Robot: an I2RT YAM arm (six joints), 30 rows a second.
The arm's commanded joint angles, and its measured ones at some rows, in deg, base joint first. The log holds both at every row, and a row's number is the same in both.
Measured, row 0:
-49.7, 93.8, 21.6, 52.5, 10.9, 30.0
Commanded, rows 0 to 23:
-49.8, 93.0, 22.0, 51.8, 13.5, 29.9
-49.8, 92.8, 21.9, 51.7, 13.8, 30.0
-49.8, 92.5, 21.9, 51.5, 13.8, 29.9
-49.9, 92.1, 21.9, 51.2, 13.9, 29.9
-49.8, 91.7, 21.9, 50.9, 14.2, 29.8
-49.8, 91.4, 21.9, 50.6, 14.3, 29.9
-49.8, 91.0, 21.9, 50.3, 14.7, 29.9
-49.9, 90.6, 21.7, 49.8, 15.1, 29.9
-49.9, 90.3, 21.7, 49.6, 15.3, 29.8
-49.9, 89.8, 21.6, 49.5, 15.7, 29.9
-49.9, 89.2, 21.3, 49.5, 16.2, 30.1
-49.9, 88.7, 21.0, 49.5, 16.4, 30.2
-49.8, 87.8, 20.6, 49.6, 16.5, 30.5
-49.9, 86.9, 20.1, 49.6, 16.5, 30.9
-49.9, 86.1, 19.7, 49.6, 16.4, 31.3
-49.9, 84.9, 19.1, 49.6, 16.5, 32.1
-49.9, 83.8, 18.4, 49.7, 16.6, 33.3
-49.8, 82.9, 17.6, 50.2, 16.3, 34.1
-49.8, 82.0, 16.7, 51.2, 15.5, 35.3
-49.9, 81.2, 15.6, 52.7, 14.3, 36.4
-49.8, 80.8, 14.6, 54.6, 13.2, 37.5
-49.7, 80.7, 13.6, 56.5, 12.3, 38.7
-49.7, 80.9, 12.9, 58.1, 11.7, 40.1
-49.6, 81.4, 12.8, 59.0, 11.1, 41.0
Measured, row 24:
-49.8, 81.1, 13.5, 53.5, 13.8, 36.6
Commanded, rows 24 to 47:
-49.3, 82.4, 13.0, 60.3, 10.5, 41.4
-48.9, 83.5, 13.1, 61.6, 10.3, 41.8
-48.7, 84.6, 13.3, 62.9, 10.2, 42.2
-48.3, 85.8, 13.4, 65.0, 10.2, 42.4
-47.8, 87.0, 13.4, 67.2, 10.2, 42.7
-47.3, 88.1, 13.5, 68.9, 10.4, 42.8
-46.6, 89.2, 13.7, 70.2, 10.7, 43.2
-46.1, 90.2, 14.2, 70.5, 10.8, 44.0
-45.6, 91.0, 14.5, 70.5, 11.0, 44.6
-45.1, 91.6, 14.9, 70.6, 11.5, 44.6
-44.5, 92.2, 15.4, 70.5, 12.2, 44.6
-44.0, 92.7, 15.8, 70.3, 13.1, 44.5
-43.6, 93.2, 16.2, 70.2, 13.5, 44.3
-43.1, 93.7, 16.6, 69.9, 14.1, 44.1
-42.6, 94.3, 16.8, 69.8, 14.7, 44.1
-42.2, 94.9, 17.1, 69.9, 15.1, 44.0
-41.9, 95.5, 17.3, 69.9, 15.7, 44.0
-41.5, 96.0, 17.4, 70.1, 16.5, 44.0
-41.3, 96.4, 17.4, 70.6, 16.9, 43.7
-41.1, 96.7, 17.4, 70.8, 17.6, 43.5
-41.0, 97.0, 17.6, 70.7, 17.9, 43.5
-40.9, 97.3, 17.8, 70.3, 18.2, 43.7
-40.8, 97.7, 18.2, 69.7, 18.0, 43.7
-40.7, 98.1, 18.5, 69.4, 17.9, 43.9
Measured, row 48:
-41.0, 97.5, 17.9, 68.5, 16.3, 43.8
